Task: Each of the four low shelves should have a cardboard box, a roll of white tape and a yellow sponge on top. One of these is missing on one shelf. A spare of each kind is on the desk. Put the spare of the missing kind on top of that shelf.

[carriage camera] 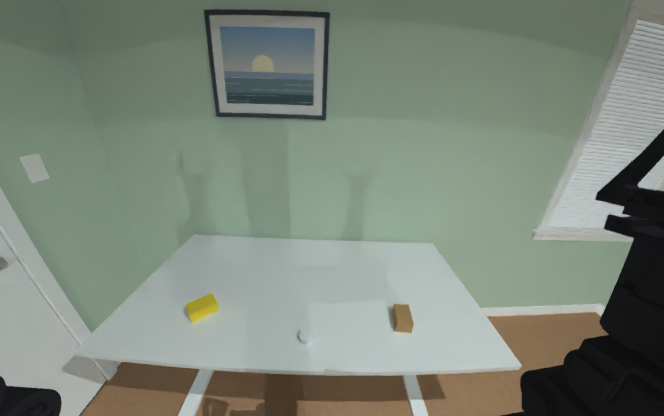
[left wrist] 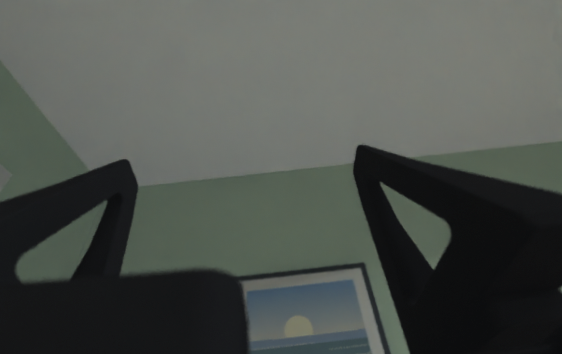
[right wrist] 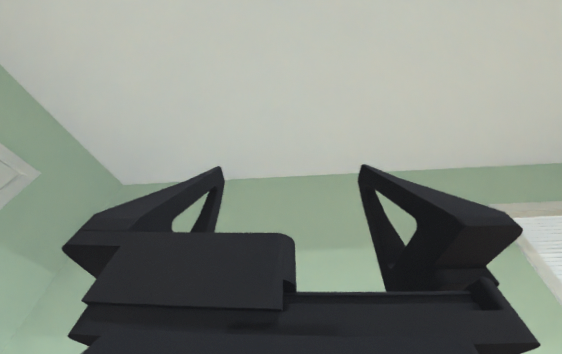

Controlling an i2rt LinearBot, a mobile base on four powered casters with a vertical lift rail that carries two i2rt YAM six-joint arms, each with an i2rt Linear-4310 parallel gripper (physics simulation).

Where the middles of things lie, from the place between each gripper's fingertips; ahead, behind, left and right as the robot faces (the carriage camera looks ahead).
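Scene:
Counted from my left hand, the framed sea picture point(carriage camera: 265, 66) is now 0.12 m to the right, 0.16 m above and 1.04 m ahead. From my right hand, I find the picture 0.53 m to the left and 0.16 m above, and again 1.04 m ahead.

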